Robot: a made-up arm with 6 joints.
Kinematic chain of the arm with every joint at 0, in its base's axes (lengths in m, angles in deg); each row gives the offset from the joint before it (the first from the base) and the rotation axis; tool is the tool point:
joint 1: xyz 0 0 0.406 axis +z
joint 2: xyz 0 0 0 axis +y
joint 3: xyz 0 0 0.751 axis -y
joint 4: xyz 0 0 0 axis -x
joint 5: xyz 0.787 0 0 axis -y
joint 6: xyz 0 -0.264 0 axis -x
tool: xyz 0 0 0
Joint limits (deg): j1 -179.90..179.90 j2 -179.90..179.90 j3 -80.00..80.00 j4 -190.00..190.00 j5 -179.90..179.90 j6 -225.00..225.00
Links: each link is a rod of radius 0.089 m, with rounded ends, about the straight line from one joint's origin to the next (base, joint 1, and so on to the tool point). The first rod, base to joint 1, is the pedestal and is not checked.
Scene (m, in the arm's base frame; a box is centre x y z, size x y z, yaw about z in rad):
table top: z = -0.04
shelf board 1: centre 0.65 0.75 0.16 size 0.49 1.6 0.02 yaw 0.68
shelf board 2: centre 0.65 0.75 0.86 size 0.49 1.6 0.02 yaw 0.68
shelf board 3: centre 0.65 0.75 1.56 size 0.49 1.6 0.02 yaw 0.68
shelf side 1: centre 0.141 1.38 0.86 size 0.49 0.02 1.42 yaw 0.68
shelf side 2: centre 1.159 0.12 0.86 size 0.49 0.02 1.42 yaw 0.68
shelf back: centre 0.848 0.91 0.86 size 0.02 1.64 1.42 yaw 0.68
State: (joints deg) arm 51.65 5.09 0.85 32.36 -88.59 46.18
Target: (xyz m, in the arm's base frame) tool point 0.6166 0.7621 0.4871
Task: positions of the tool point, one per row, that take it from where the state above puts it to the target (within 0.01 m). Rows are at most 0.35 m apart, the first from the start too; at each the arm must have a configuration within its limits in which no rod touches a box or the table.
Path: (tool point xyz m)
1: 0.5960 0.4658 1.2612
2: 0.4953 0.3833 1.2610
3: 0.4107 0.2959 1.2366
4: 0.3898 0.4619 0.9632
5: 0.3073 0.5102 0.6983
6: 0.2231 0.4438 0.4871
7: 0.3107 0.5824 0.5065
8: 0.4451 0.6933 0.5063
9: 0.6167 0.7621 0.4872

